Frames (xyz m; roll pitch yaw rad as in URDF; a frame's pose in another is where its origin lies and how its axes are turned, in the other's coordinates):
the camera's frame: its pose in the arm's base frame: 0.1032 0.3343 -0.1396 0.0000 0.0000 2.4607
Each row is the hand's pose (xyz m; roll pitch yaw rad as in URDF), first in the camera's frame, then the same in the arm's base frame.
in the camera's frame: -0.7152 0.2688 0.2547 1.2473 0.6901 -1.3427
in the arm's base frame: 0.4897 -0.3248 0.1151 1.2473 0.6901 1.1180
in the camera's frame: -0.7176 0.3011 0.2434 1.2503 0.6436 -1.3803
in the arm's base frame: 0.4712 -0.3514 0.1038 1.2503 0.6436 1.0804
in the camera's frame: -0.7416 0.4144 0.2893 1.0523 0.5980 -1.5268
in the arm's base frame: 0.4186 -0.4545 0.1497 1.0523 0.5980 0.9339
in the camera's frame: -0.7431 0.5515 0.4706 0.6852 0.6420 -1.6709
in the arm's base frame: 0.3334 -0.5620 0.3310 0.6852 0.6420 0.7898
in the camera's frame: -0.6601 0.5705 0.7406 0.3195 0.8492 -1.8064
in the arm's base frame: 0.2570 -0.5245 0.6010 0.3195 0.8492 0.6543
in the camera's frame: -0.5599 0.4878 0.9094 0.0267 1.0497 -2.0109
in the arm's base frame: 0.2312 -0.3972 0.7698 0.0267 1.0497 0.4498
